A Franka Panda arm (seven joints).
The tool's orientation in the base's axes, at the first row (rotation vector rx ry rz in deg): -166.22 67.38 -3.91
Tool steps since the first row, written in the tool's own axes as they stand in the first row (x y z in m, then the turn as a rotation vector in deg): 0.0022 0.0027 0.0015 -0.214 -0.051 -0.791; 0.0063 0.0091 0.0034 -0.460 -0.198 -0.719; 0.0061 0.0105 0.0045 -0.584 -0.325 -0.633; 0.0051 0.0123 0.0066 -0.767 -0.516 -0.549; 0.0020 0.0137 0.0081 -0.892 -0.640 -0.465; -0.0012 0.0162 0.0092 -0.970 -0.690 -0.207; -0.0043 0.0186 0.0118 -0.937 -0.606 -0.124; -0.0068 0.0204 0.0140 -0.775 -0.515 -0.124
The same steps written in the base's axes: -0.0002 -0.0035 -0.0015 -0.153 0.191 0.784; -0.0017 -0.0109 -0.0034 -0.224 0.467 0.707; -0.0027 -0.0118 -0.0045 -0.221 0.644 0.620; -0.0046 -0.0124 -0.0067 -0.215 0.908 0.534; -0.0077 -0.0113 -0.0084 -0.215 1.084 0.449; -0.0117 -0.0109 -0.0097 -0.225 1.172 0.189; -0.0155 -0.0104 -0.0124 -0.256 1.088 0.106; -0.0184 -0.0100 -0.0148 -0.203 0.910 0.109
